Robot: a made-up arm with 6 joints.
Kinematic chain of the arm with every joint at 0, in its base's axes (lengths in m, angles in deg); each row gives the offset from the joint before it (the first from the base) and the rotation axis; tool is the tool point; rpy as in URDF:
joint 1: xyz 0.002 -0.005 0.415 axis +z
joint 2: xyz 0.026 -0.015 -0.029 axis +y
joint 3: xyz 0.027 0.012 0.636 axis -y
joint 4: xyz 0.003 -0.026 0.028 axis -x
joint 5: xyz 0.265 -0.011 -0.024 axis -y
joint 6: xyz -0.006 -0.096 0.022 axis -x
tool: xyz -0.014 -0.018 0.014 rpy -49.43 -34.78 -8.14
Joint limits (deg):
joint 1: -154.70..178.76
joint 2: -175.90..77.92
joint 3: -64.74..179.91
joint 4: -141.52..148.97
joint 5: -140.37..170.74
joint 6: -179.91..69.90
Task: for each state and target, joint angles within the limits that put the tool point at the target. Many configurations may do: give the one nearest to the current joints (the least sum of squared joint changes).
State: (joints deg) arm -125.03 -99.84 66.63 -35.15 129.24 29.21
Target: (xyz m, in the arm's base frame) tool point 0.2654 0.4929 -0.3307
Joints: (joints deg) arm -126.59 -145.76 99.29 -34.68 160.02 25.18
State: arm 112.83 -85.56 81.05 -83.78 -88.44 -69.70
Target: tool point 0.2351 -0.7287 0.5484
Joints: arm 105.33 -100.13 41.43 -86.46 -84.64 -72.35
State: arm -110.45 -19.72 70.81 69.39 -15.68 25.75
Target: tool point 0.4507 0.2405 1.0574
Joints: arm -154.45 -26.26 106.03 80.39 -7.85 26.31
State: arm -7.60 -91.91 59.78 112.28 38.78 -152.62
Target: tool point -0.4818 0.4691 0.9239
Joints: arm -44.98 -64.96 27.71 122.15 35.01 -157.31
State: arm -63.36 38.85 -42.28 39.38 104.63 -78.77
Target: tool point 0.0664 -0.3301 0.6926
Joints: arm -51.35 22.77 -64.74 1.00 108.70 -83.42
